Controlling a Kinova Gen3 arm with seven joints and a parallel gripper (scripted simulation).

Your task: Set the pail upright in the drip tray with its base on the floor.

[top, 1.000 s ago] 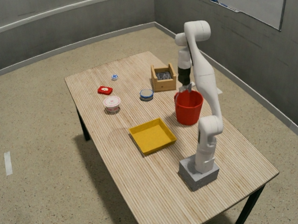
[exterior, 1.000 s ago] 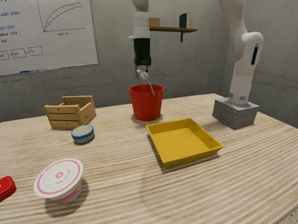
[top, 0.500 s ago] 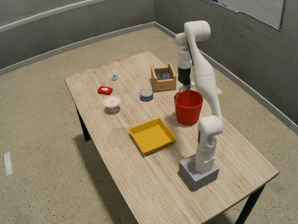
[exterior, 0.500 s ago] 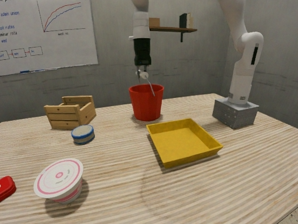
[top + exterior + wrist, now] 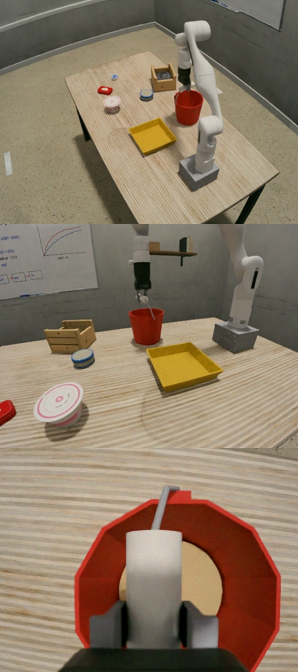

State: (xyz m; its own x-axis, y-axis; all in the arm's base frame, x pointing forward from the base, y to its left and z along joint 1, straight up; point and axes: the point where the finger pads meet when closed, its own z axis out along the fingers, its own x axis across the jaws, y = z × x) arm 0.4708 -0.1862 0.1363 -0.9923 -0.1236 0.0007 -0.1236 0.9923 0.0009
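Now: hand 3 cm above the pail handle and 1 cm past it. From my hand the other things lie so: yellow drip tray: 29 cm to the left, 22 cm below, 8 cm behind; then red pail: 10 cm below, 1 cm behind; then blue-rimmed round tin: 31 cm ahead, 22 cm below, 14 cm to the left.
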